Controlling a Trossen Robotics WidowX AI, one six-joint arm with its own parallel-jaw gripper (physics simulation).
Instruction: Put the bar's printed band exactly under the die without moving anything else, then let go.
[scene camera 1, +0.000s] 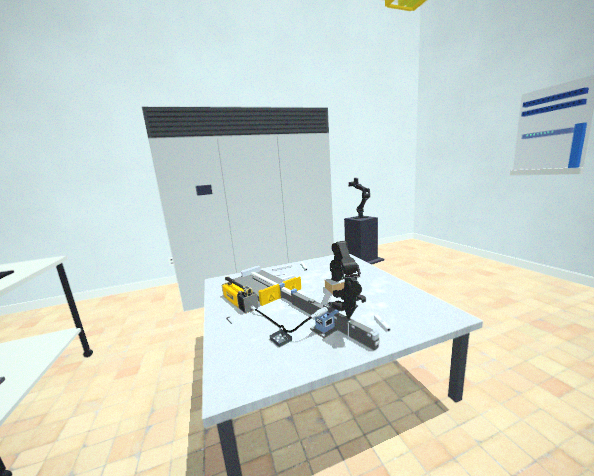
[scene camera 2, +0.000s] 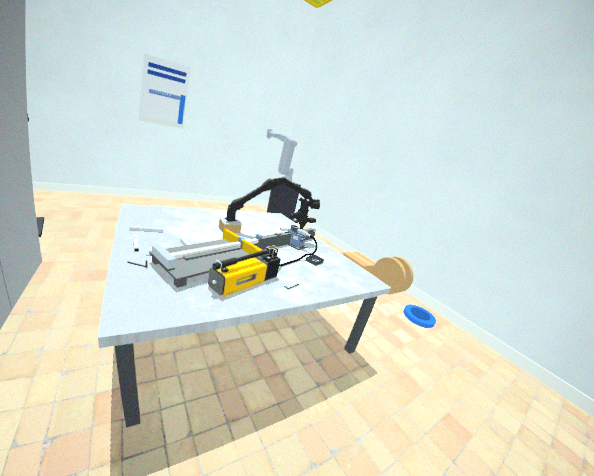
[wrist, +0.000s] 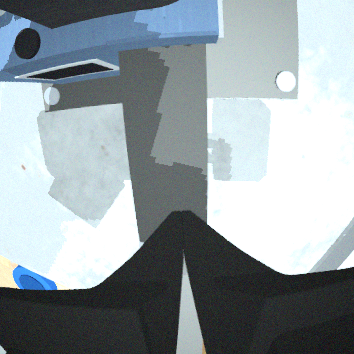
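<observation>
The long grey bar runs from the grey bed through the blue die unit and out past it. A thin pale line crosses the bar's side beyond the unit in scene camera 1; whether it is the printed band is too small to tell. My gripper is shut and empty, pointing down at the bar on the outer side of the blue unit. Contact with the bar cannot be told. The fingers hide the bar's outer part in the wrist view.
Yellow plates flank the bar. The yellow power unit stands beside the bed. A black cable runs past a small dark box to the die unit. A pale rod lies right of the bar.
</observation>
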